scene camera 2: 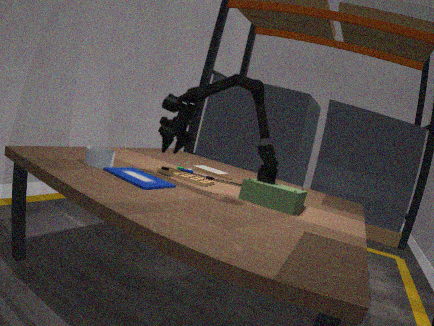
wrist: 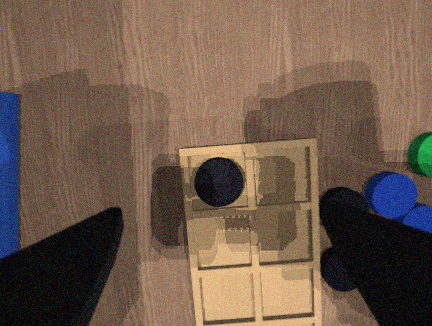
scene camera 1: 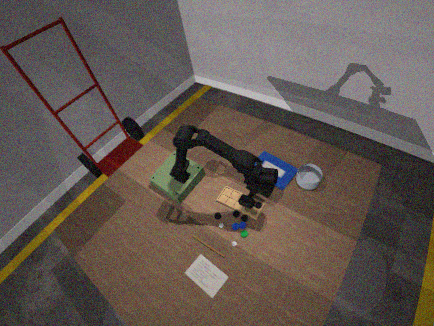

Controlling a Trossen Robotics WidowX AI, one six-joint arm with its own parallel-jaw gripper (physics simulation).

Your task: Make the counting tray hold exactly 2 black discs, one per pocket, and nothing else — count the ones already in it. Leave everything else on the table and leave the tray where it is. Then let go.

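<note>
The tan counting tray [scene camera 1: 229,193] [scene camera 2: 200,179] [wrist: 212,149] lies flat on the table. One black disc [wrist: 219,182] lies in its end corner pocket in the wrist view. The other pockets visible there are empty; the tray's far end is cut off. Black discs [scene camera 1: 218,216] [scene camera 1: 236,214] [scene camera 1: 244,218] lie outside the tray; two of them [wrist: 342,200] [wrist: 336,270] are partly behind the right finger in the wrist view. My gripper [scene camera 1: 251,203] [scene camera 2: 170,151] [wrist: 224,214] is open and empty above the tray's disc end, its fingers spread to either side of the tray.
Beside the tray lie blue discs [scene camera 1: 235,227] [wrist: 391,195], a green disc [scene camera 1: 244,234] [wrist: 423,154] and white pieces [scene camera 1: 221,225] [scene camera 1: 234,243]. A blue panel [scene camera 1: 287,176] [scene camera 2: 115,172] [wrist: 9,200], a round container [scene camera 1: 309,177] [scene camera 2: 100,157], a thin stick [scene camera 1: 209,246] and paper [scene camera 1: 206,276] [scene camera 2: 210,169] also lie around.
</note>
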